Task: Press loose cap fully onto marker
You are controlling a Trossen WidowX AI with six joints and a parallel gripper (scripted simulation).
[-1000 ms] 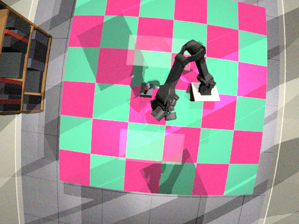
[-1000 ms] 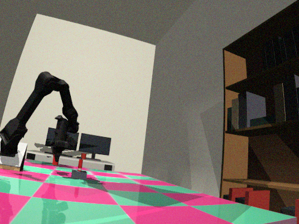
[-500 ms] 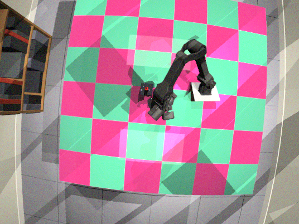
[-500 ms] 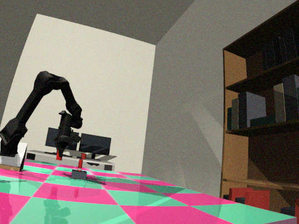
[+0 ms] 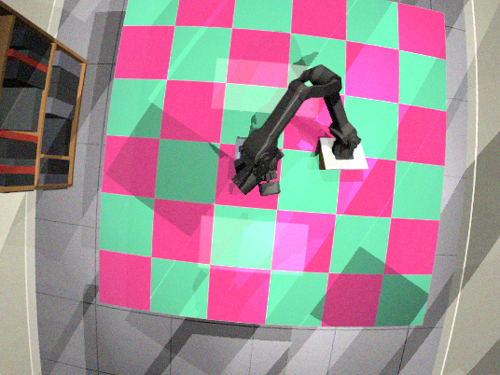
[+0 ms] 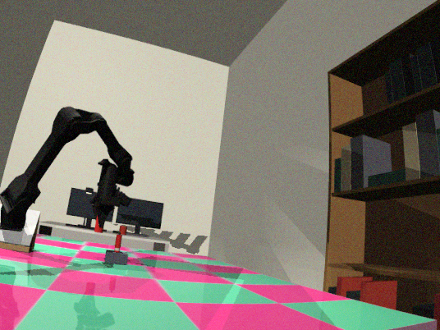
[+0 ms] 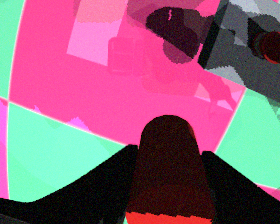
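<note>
Now: gripper tip 90 mm above the dark grey holder block, 60 mm to the left of it and 60 mm short of it. Also, from my gripper tip: red cap: 10 mm above.
</note>
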